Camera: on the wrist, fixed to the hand. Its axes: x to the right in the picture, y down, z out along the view.
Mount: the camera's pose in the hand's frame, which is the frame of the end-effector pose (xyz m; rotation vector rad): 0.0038 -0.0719 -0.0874 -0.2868 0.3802 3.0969
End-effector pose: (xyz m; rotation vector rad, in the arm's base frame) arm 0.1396 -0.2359 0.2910 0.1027 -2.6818 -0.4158
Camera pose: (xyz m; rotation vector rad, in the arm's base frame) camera 0.1733 -0.3288 0.3463 -2.5746 -0.0032 0.3353
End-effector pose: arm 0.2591 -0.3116 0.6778 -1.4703 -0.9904 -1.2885
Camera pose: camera 0.1683 -0.3774 0.6936 -0.9093 1.6627 0.8194
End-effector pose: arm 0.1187 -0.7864 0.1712 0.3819 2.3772 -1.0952
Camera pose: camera 0.0562 -0.7650 0.2632 2.3511 -0.1805 0.8949
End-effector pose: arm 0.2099 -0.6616 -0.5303 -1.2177 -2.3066 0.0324
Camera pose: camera 0.1936 -0.7203 -0.4349 -2.6487 1.4374 0.3884
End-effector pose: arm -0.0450 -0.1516 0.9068 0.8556 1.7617 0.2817
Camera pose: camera -0.1537 -0.1809 0.8949 -1.9072 0.8464 -1.8594
